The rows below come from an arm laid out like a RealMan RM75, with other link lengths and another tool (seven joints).
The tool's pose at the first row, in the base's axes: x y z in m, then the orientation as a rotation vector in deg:
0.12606 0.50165 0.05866 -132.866 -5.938 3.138
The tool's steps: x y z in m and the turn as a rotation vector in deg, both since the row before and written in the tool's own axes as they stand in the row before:
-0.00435 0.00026 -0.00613 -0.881 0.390 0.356
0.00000 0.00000 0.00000 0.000 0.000 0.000
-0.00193 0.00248 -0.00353 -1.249 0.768 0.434
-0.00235 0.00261 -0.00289 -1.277 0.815 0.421
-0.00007 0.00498 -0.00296 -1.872 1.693 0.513
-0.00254 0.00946 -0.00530 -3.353 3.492 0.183
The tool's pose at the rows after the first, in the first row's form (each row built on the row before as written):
0.12219 0.49661 0.06268 -133.769 -5.370 2.829
0.12219 0.49661 0.06268 -133.769 -5.370 2.829
0.12063 0.49220 0.06335 -135.042 -4.533 2.099
0.11855 0.48816 0.06356 -136.335 -3.681 1.299
0.11878 0.48252 0.06227 -138.207 -2.301 -0.535
0.11656 0.47187 0.05988 -141.459 -0.462 -4.791

